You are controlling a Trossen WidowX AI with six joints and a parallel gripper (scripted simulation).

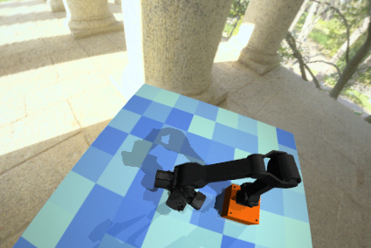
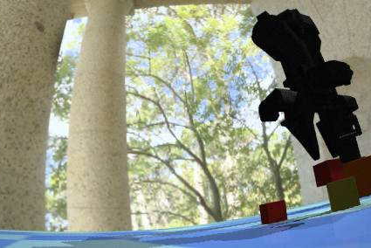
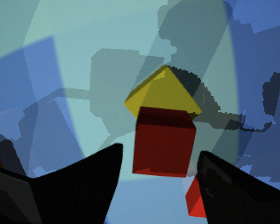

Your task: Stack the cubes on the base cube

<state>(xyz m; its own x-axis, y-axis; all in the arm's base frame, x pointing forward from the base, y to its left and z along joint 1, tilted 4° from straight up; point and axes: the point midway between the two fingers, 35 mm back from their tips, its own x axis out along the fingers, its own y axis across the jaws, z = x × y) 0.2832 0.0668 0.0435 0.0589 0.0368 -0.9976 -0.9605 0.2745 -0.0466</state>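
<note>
Right now my gripper tip is 1 cm short of the yellow base cube, 1 cm to the right of it and 6 cm above it.
</note>
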